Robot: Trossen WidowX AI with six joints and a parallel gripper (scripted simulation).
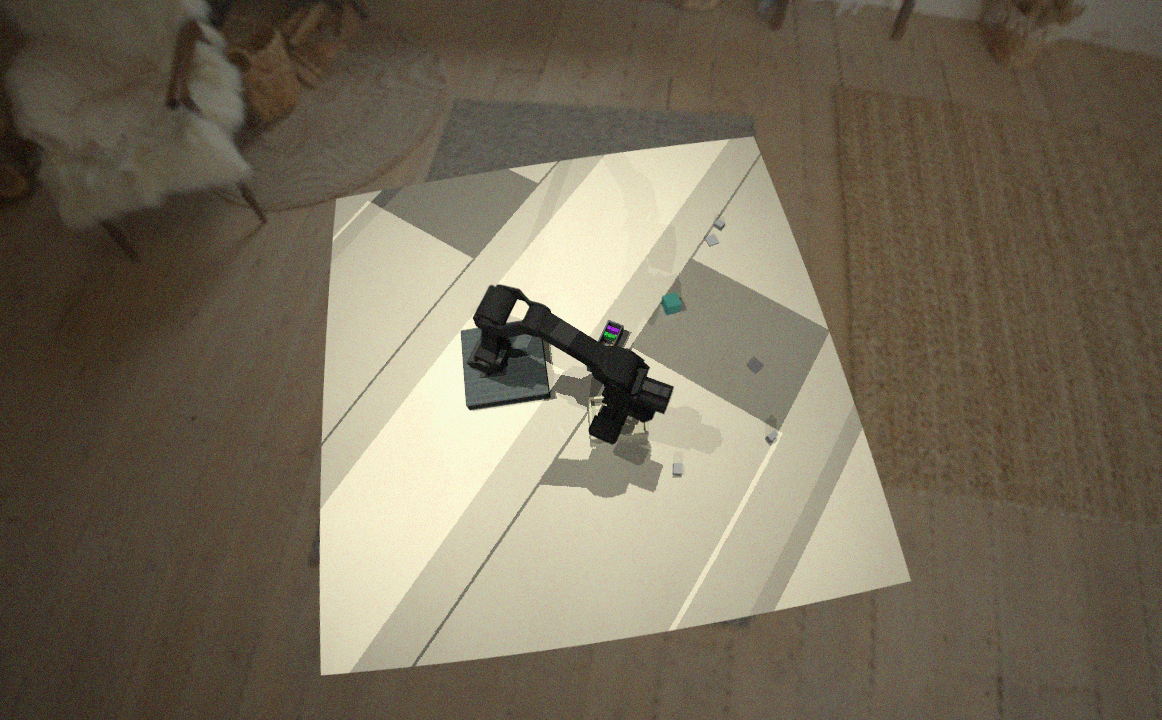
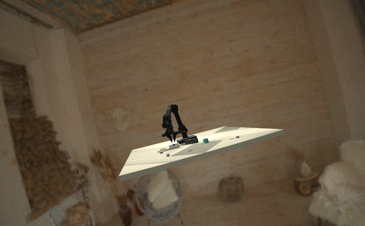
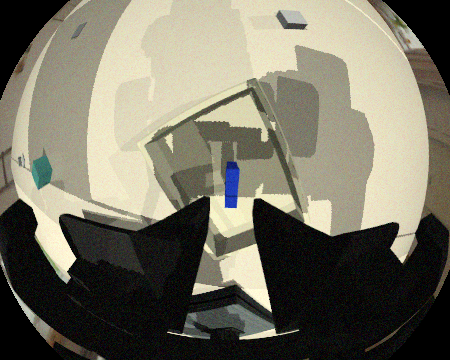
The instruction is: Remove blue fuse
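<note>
The blue fuse lies 30 mm below my gripper tip. Round my gripper tip: cream tray 50 mm below.
</note>
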